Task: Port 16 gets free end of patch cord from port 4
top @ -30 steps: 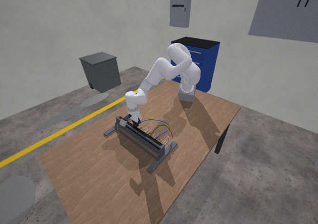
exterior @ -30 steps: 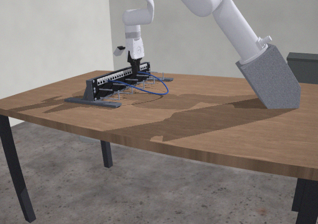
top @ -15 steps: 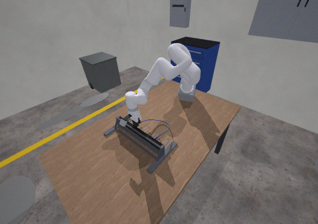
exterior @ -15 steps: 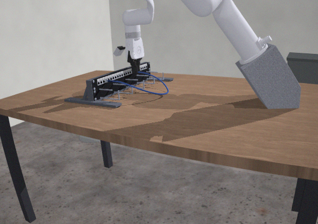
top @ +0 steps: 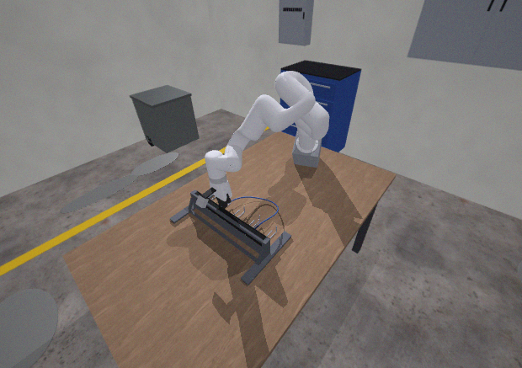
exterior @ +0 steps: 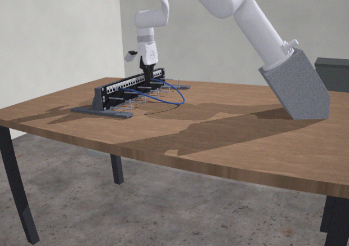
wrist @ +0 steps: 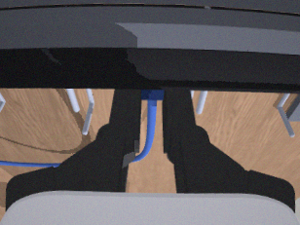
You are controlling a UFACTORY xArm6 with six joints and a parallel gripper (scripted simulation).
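The plug is 20 mm ahead of my hand and 10 mm below it.
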